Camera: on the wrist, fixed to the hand. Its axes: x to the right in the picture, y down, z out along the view.
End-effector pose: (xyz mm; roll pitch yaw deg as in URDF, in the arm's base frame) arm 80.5 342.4 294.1 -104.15 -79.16 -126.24
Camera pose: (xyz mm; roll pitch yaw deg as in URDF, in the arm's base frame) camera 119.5 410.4 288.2 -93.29 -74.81 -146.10
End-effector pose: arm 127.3 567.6 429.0 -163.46 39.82 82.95
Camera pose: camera 69.0 588.7 477.4 -176.33 36.99 75.94
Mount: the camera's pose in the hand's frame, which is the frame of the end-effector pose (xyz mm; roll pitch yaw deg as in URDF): -20.4 -71.0 -26.9 -8.34 4.10 4.63
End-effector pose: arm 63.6 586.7 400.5 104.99 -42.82 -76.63
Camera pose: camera 113.0 570.8 341.4 93.51 -48.28 -72.47
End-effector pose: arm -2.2 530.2 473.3 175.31 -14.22 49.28
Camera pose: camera -73.8 558.9 488.6 168.08 -18.64 44.78
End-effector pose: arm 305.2 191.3 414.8 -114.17 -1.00 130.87
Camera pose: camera 316.0 171.9 490.2 -122.70 1.54 125.23
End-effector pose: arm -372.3 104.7 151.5 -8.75 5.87 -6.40
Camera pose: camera -402.3 33.3 137.9 -16.68 10.61 -2.39
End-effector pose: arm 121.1 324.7 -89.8 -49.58 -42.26 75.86
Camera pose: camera 175.9 269.9 -76.4 -57.99 -36.08 75.70
